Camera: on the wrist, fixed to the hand. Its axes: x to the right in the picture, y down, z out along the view.
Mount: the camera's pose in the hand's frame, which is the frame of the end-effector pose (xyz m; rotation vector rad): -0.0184 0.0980 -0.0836 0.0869 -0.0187 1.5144
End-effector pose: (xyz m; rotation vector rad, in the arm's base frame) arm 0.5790 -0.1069 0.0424 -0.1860 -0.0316 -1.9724
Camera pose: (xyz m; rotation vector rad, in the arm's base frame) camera 0.6661 -0.1383 -0.0491 -0.1042 0.0137 -0.4578
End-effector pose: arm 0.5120 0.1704 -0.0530 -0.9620 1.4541 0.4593
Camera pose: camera 0.3820 0.1669 -0.0490 0.4089 1.9543 1.4341
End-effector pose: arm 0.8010 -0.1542 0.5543 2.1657 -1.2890 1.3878
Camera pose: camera 0.6711 -0.1483 0.5591 -0.6641 2.2065 -1.2120
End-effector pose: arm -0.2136 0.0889 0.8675 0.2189 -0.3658 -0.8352
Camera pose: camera -0.1248 0.1707 0.8191 -0.0262 -0.4602 0.6713
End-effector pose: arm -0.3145 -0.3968 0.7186 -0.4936 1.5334 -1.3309
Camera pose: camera -0.3502 -0.3102 0.6283 0.6598 1.2536 -0.1708
